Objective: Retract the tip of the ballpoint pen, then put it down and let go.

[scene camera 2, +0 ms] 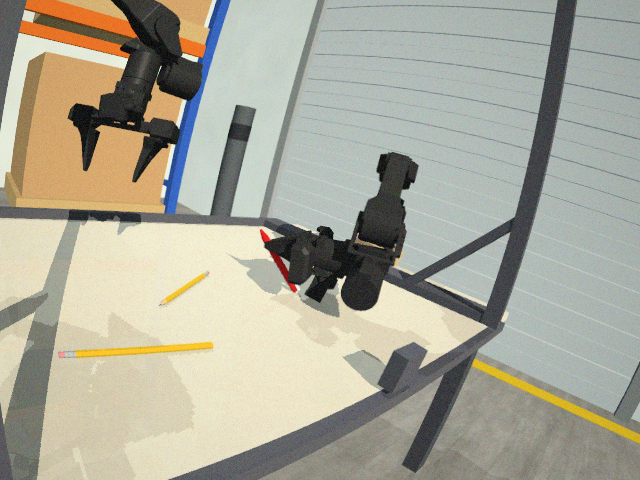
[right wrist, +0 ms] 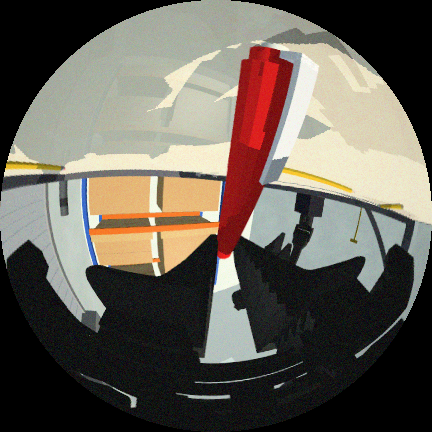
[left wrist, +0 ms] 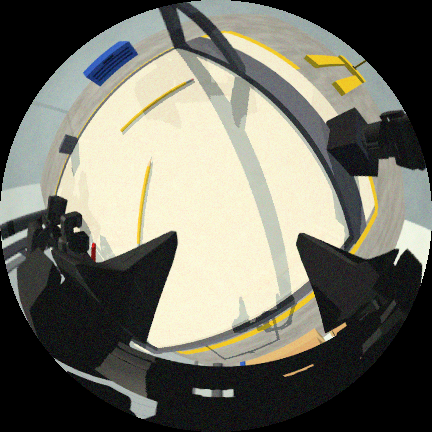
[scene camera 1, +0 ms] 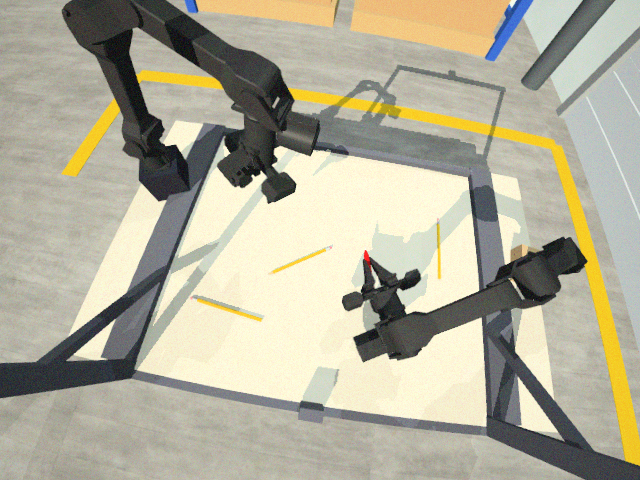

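Note:
A red ballpoint pen with a white clip is steeply tilted. Its narrow end is up, and its clip end is down close to the table; contact is unclear. A small pale part of the button shows at the lower end in the right wrist view. The writing tip cannot be made out. My right gripper is shut on the pen near its narrow end. My left gripper is open and empty, high above the table's far left part.
Yellow pencils lie on the table: one between the arms, one nearer the front left, and one right of the right gripper. A dark frame edges the table.

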